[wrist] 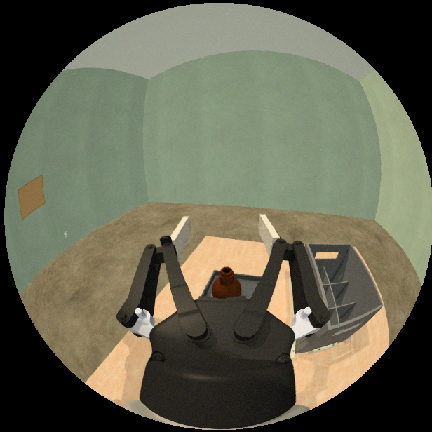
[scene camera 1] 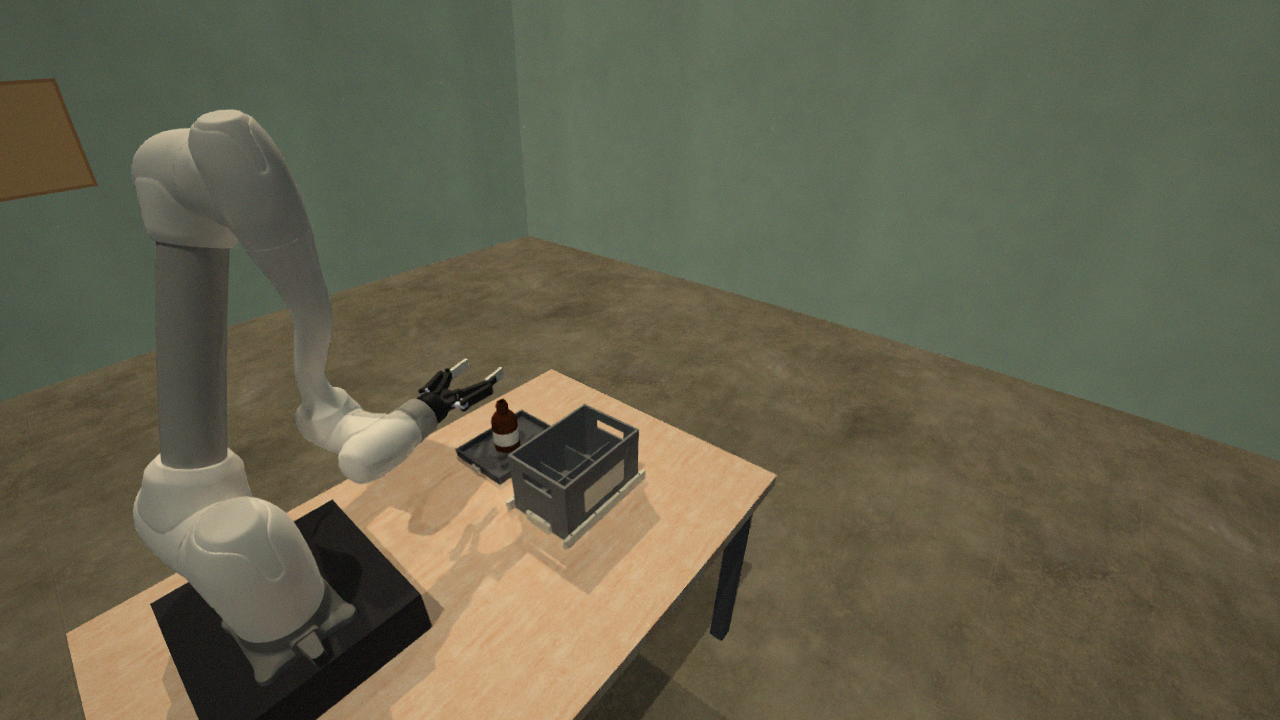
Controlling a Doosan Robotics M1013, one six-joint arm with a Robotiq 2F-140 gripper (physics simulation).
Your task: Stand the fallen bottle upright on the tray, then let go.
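Frame: origin at the arm's base, x ahead, y left, z up, level; centimetres.
Where they show: gripper, fingertip midpoint: (scene camera 1: 484,367); arm's base, origin of the base link: (scene camera 1: 290,620).
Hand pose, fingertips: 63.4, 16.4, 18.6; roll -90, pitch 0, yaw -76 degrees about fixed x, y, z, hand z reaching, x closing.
Note:
Each offset is from my fingertips to the top centre of the thing, as dx, dy, dz. "spot": to the spot under its first point. Level surfaces: height alone.
A brown bottle {+4.4, +0.9, -13.5} (scene camera 1: 504,428) (wrist: 226,285) with a white label stands upright on the dark grey tray {spot: -8.2, -1.8, -28.2} (scene camera 1: 479,469) (wrist: 250,276). In the wrist view its lower part is hidden behind the gripper's body. My gripper (scene camera 1: 481,368) (wrist: 224,223) is open, with nothing between its pale fingertips. In the scene view it is above and to the left of the bottle, apart from it. In the wrist view the bottle shows below the fingertips, between the two finger linkages.
A grey crate {+2.5, -28.7, -12.0} (scene camera 1: 572,488) (wrist: 350,285) with dividers stands on a pale base close beside the tray, to the right in both views. The wooden table {dz -29.5} (scene camera 1: 698,465) (wrist: 220,245) bears them. The arm stands on a black base block (scene camera 1: 384,573) at the table's near left part.

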